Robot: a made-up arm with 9 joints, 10 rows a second.
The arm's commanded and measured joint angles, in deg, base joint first. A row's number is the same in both.
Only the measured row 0 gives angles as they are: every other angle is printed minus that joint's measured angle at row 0.
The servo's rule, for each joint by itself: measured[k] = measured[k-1] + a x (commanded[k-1-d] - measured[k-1]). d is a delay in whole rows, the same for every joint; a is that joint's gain. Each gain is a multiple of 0.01, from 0.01 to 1. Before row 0 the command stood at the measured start. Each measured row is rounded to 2 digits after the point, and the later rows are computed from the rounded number. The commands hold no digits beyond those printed.
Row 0, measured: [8.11, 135.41, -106.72, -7.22, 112.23, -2.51, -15.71, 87.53, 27.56]
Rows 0 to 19, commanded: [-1.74, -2.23, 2.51, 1.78, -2.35, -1.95, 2.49, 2.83, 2.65]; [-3.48, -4.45, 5.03, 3.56, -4.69, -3.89, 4.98, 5.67, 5.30]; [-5.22, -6.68, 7.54, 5.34, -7.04, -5.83, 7.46, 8.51, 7.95]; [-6.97, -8.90, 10.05, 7.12, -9.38, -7.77, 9.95, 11.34, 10.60]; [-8.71, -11.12, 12.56, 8.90, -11.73, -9.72, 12.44, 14.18, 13.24]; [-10.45, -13.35, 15.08, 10.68, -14.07, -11.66, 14.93, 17.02, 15.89]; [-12.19, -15.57, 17.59, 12.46, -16.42, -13.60, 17.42, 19.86, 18.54]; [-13.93, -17.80, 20.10, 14.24, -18.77, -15.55, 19.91, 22.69, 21.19]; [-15.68, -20.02, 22.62, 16.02, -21.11, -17.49, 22.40, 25.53, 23.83]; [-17.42, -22.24, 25.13, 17.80, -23.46, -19.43, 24.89, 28.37, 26.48]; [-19.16, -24.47, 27.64, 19.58, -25.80, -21.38, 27.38, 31.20, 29.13]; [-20.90, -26.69, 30.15, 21.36, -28.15, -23.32, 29.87, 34.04, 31.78]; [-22.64, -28.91, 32.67, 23.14, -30.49, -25.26, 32.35, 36.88, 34.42]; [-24.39, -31.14, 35.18, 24.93, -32.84, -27.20, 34.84, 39.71, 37.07]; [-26.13, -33.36, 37.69, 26.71, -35.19, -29.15, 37.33, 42.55, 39.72]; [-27.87, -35.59, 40.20, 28.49, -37.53, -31.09, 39.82, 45.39, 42.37]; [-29.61, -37.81, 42.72, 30.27, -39.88, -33.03, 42.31, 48.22, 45.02]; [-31.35, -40.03, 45.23, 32.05, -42.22, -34.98, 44.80, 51.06, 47.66]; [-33.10, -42.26, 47.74, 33.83, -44.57, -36.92, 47.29, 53.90, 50.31]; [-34.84, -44.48, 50.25, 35.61, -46.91, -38.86, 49.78, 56.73, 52.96]
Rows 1 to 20, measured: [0.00, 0.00, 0.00, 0.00, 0.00, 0.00, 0.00, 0.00, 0.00]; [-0.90, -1.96, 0.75, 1.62, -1.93, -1.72, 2.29, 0.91, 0.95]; [-2.24, -4.15, 2.03, 3.39, -4.19, -3.63, 4.76, 2.43, 2.52]; [-3.79, -6.38, 3.68, 5.16, -6.53, -5.57, 7.24, 4.38, 4.47]; [-5.44, -8.60, 5.59, 6.94, -8.87, -7.51, 9.73, 6.61, 6.68]; [-7.14, -10.82, 7.68, 8.72, -11.22, -9.45, 12.22, 9.03, 9.04]; [-8.86, -13.05, 9.90, 10.50, -13.56, -11.39, 14.71, 11.59, 11.51]; [-10.59, -15.27, 12.21, 12.28, -15.91, -13.33, 17.20, 14.24, 14.04]; [-12.33, -17.50, 14.58, 14.06, -18.26, -15.28, 19.69, 16.94, 16.61]; [-14.07, -19.72, 16.99, 15.84, -20.60, -17.22, 22.18, 19.69, 19.21]; [-15.81, -21.94, 19.43, 17.62, -22.95, -19.16, 24.67, 22.47, 21.83]; [-17.55, -24.17, 21.89, 19.40, -25.29, -21.11, 27.16, 25.26, 24.46]; [-19.29, -26.39, 24.37, 21.18, -27.64, -23.05, 29.65, 28.07, 27.10]; [-21.03, -28.61, 26.86, 22.96, -29.98, -24.99, 32.13, 30.89, 29.74]; [-22.78, -30.84, 29.36, 24.75, -32.33, -26.93, 34.62, 33.71, 32.38]; [-24.52, -33.06, 31.86, 26.53, -34.68, -28.88, 37.11, 36.54, 35.02]; [-26.26, -35.29, 34.36, 28.31, -37.02, -30.82, 39.60, 39.37, 37.67]; [-28.00, -37.51, 36.87, 30.09, -39.37, -32.76, 42.09, 42.20, 40.32]; [-29.74, -39.73, 39.38, 31.87, -41.71, -34.71, 44.58, 45.04, 42.96]; [-31.49, -41.96, 41.89, 33.65, -44.06, -36.65, 47.07, 47.88, 45.61]
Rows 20 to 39, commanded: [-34.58, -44.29, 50.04, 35.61, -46.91, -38.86, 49.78, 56.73, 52.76]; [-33.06, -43.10, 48.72, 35.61, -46.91, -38.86, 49.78, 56.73, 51.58]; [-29.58, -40.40, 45.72, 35.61, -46.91, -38.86, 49.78, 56.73, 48.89]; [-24.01, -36.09, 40.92, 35.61, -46.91, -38.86, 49.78, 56.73, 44.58]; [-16.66, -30.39, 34.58, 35.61, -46.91, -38.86, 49.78, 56.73, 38.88]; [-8.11, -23.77, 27.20, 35.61, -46.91, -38.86, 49.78, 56.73, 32.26]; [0.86, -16.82, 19.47, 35.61, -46.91, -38.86, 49.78, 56.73, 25.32]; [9.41, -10.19, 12.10, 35.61, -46.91, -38.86, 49.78, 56.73, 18.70]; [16.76, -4.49, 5.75, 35.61, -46.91, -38.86, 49.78, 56.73, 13.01]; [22.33, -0.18, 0.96, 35.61, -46.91, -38.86, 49.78, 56.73, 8.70]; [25.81, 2.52, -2.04, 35.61, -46.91, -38.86, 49.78, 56.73, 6.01]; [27.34, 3.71, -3.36, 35.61, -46.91, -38.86, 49.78, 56.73, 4.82]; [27.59, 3.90, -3.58, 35.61, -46.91, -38.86, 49.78, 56.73, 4.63]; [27.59, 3.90, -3.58, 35.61, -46.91, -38.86, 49.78, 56.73, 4.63]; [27.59, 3.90, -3.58, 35.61, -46.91, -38.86, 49.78, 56.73, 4.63]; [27.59, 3.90, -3.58, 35.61, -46.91, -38.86, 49.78, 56.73, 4.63]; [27.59, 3.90, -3.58, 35.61, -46.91, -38.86, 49.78, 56.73, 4.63]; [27.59, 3.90, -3.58, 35.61, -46.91, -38.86, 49.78, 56.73, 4.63]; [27.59, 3.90, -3.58, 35.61, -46.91, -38.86, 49.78, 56.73, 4.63]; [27.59, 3.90, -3.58, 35.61, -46.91, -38.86, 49.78, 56.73, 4.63]
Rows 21 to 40, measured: [-33.23, -44.18, 44.40, 35.43, -46.40, -38.59, 49.56, 50.71, 48.26]; [-33.93, -44.28, 46.09, 35.59, -46.82, -38.83, 49.76, 52.64, 49.88]; [-33.48, -43.24, 46.88, 35.61, -46.89, -38.86, 49.78, 53.95, 50.49]; [-31.45, -40.74, 46.53, 35.61, -46.91, -38.86, 49.78, 54.84, 49.91]; [-27.58, -36.65, 44.85, 35.61, -46.91, -38.86, 49.78, 55.44, 47.99]; [-21.90, -31.14, 41.77, 35.61, -46.91, -38.86, 49.78, 55.85, 44.71]; [-14.73, -24.65, 37.40, 35.61, -46.91, -38.86, 49.78, 56.13, 40.23]; [-6.62, -17.76, 32.02, 35.61, -46.91, -38.86, 49.78, 56.32, 34.86]; [1.72, -11.10, 26.04, 35.61, -46.91, -38.86, 49.78, 56.45, 29.04]; [9.54, -5.28, 19.95, 35.61, -46.91, -38.86, 49.78, 56.54, 23.27]; [16.19, -0.79, 14.25, 35.61, -46.91, -38.86, 49.78, 56.60, 18.02]; [21.19, 2.12, 9.36, 35.61, -46.91, -38.86, 49.78, 56.64, 13.70]; [24.39, 3.52, 5.54, 35.61, -46.91, -38.86, 49.78, 56.67, 10.50]; [26.05, 3.85, 2.80, 35.61, -46.91, -38.86, 49.78, 56.69, 8.39]; [26.85, 3.89, 0.89, 35.61, -46.91, -38.86, 49.78, 56.70, 7.04]; [27.23, 3.90, -0.45, 35.61, -46.91, -38.86, 49.78, 56.71, 6.17]; [27.42, 3.90, -1.39, 35.61, -46.91, -38.86, 49.78, 56.72, 5.62]; [27.51, 3.90, -2.05, 35.61, -46.91, -38.86, 49.78, 56.72, 5.26]; [27.55, 3.90, -2.51, 35.61, -46.91, -38.86, 49.78, 56.72, 5.03]; [27.57, 3.90, -2.83, 35.61, -46.91, -38.86, 49.78, 56.72, 4.89]
